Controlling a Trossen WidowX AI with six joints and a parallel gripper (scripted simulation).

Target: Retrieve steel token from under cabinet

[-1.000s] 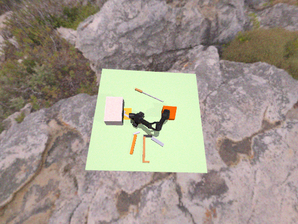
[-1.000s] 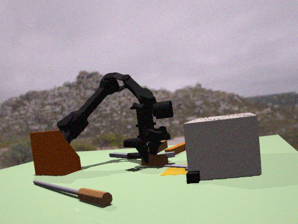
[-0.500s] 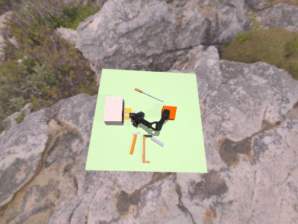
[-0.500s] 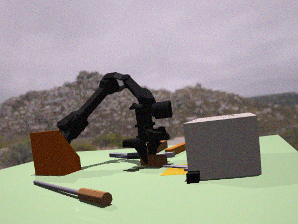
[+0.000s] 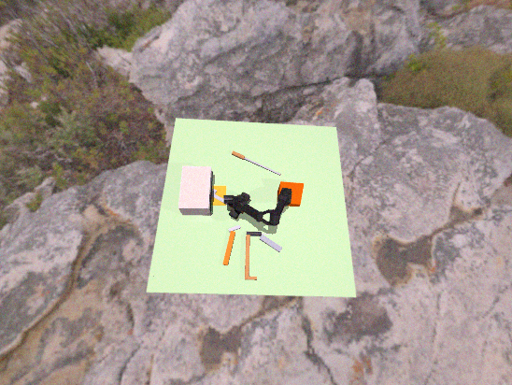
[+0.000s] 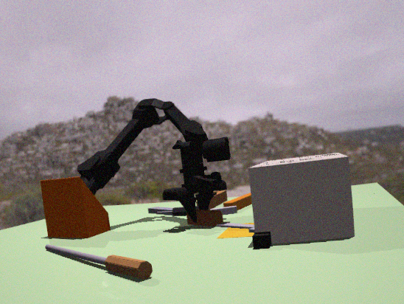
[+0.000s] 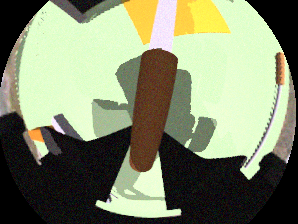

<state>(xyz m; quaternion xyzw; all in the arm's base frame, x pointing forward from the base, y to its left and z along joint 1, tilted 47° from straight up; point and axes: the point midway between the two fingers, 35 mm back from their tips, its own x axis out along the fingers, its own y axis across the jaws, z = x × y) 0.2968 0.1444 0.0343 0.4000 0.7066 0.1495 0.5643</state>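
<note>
The orange bar lies 3 cm ahead of my gripper tip, 27 cm to the left of it and 1 cm above it. The rest, counted from my gripper tip: grey token: 20 cm ahead, 11 cm to the right; grey bar: 24 cm behind, 21 cm to the left.
</note>
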